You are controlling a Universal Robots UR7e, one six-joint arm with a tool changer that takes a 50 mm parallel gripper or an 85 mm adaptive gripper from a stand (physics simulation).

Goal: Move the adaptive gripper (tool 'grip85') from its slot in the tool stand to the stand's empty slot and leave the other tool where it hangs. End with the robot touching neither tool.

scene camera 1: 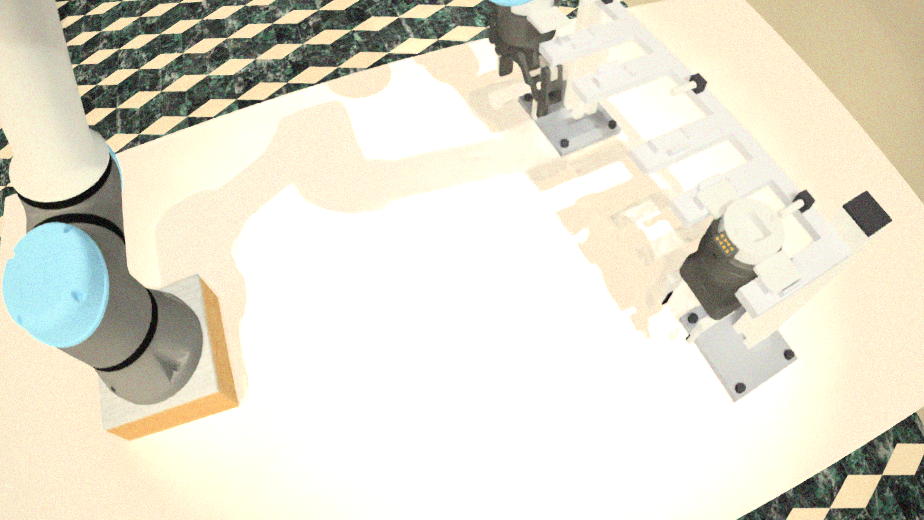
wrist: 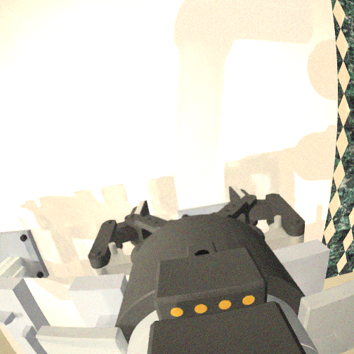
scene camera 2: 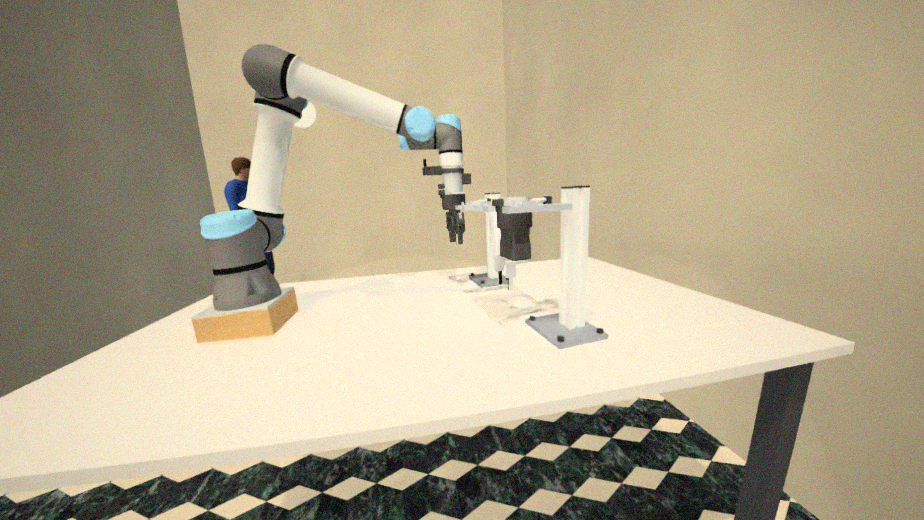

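Where they show: arm's base, link origin: (scene camera 1: 153,349) (scene camera 2: 249,299).
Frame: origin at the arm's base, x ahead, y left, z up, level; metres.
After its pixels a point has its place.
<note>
The dark adaptive gripper (scene camera 1: 543,97) (scene camera 2: 455,237) (wrist: 189,200) is on the arm's wrist, upright, with its fingers apart and empty. It is at the mouth of the far slot of the tool stand (scene camera 1: 762,161) @(x 0.734, y -0.107, z 0.211 m) (scene camera 2: 574,258) @(x 0.774, y -0.235, z 0.098 m), beside the prong ends; its exact depth there is hard to tell. In the wrist view light-coloured prongs stand on both sides of its body. The middle slot is empty, between a prong (scene camera 1: 669,143) @(x 0.642, y -0.056, z 0.211 m) and another farther back. The other tool (scene camera 1: 717,271) @(x 0.628, y -0.196, z 0.185 m) (scene camera 2: 515,236) @(x 0.654, y -0.215, z 0.149 m), dark with light fingers, hangs in the near slot. The arm is apart from it.
The stand's near foot plate (scene camera 1: 743,362) @(x 0.750, y -0.250, z -0.059 m) (scene camera 2: 567,333) @(x 0.753, y -0.254, z -0.059 m) and far foot plate (scene camera 1: 575,132) @(x 0.687, y 0.193, z -0.059 m) are on the table. Pegs with black knobs (scene camera 1: 697,82) @(x 0.712, y 0.004, z 0.226 m) (scene camera 1: 803,200) @(x 0.737, y -0.171, z 0.225 m) are on the rear rail. A black square (scene camera 1: 867,213) @(x 0.781, y -0.215, z 0.245 m) lies behind the stand. A person (scene camera 2: 237,188) stands behind the arm.
</note>
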